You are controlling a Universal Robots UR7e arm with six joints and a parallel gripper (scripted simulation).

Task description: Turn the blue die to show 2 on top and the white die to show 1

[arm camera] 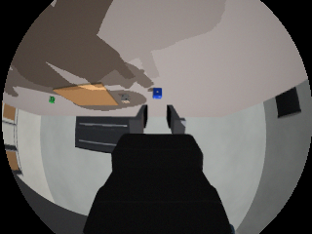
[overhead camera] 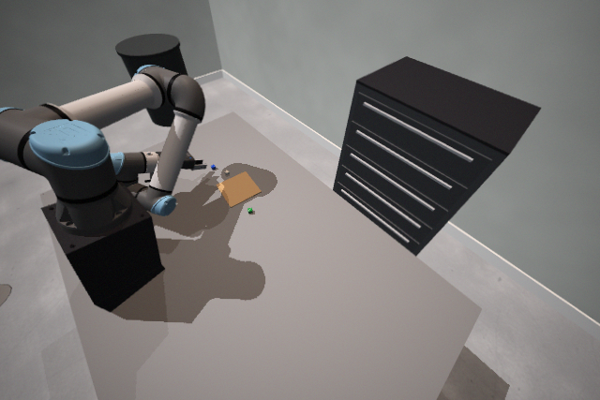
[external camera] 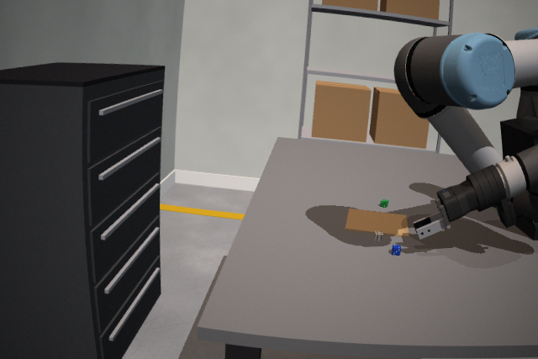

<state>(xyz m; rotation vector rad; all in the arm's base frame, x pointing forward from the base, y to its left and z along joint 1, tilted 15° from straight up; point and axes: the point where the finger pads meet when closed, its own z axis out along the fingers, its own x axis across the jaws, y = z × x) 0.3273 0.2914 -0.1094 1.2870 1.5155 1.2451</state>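
Now: the blue die 50 mm below my hand, 50 mm ahead of it and 10 mm to the left of it. Round my hand: orange mat: 150 mm to the right, 100 mm ahead, 60 mm below; then green die: 290 mm to the right, 100 mm ahead, 50 mm below; then white die: 90 mm ahead, 50 mm to the right, 50 mm below.
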